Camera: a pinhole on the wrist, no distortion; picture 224 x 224 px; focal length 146.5 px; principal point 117.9 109.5 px. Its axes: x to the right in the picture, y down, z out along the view. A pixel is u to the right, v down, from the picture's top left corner.
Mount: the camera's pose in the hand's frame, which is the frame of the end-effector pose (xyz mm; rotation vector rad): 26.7 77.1 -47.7 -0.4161 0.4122 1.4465
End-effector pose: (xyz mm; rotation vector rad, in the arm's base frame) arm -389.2 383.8 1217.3 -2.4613 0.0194 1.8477
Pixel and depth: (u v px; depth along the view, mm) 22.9 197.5 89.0
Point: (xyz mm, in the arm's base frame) -455.8 309.3 1226.4
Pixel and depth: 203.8 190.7 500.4
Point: -696.6 -213.0 1335.5
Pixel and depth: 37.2 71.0 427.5
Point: -781.9 329.6 967.8
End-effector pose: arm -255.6 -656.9 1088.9 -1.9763 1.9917 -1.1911
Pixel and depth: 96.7 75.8 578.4
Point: -234.3 -1065.6 654.3
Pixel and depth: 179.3 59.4 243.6
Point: -439.5 -855.9 905.3
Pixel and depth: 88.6 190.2 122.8
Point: -310.5 -670.1 952.8
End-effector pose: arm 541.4 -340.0 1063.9 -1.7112 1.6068 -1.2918
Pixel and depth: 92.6 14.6 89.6
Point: 510.4 -452.6 985.9
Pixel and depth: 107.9 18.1 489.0
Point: 698.9 -820.5 762.4
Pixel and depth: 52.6 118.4 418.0
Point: 820.2 -469.9 767.5
